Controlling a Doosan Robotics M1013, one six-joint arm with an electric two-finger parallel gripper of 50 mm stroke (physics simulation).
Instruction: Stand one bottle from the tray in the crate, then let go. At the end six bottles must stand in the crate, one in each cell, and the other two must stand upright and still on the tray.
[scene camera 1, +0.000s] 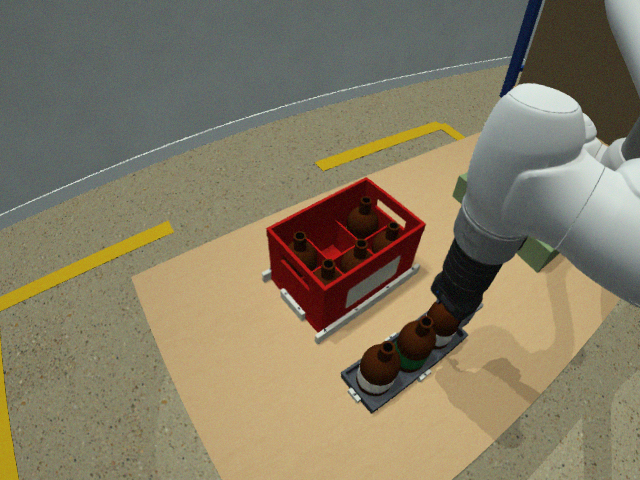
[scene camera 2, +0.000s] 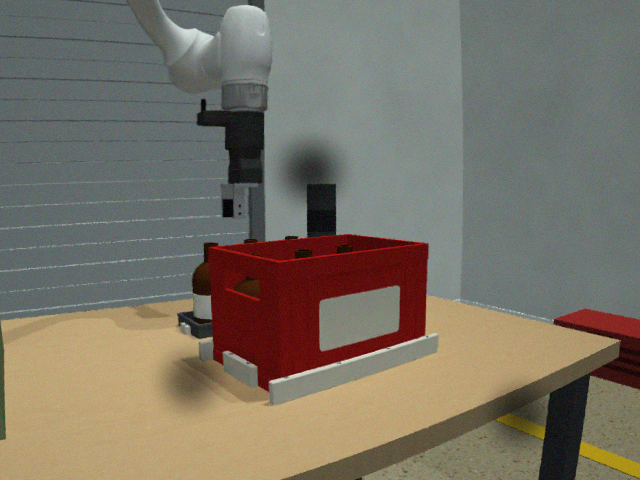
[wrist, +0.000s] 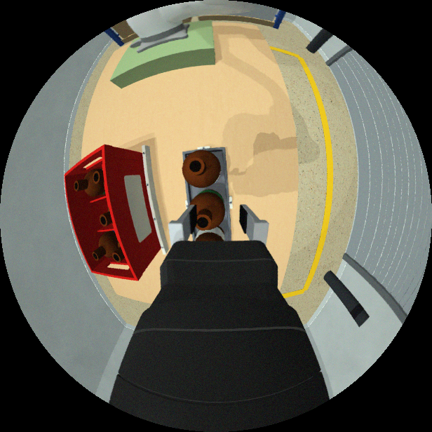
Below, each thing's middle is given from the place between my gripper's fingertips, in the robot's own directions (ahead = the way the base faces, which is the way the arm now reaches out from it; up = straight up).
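The dark tray (scene camera 1: 403, 380) is what I see 190 mm below my hand, 30 mm to the right of it and 20 mm ahead of it. There is a red crate (scene camera 2: 311, 312) as well, and this one is 110 mm below my hand, 280 mm to the right of it and 10 mm ahead of it.
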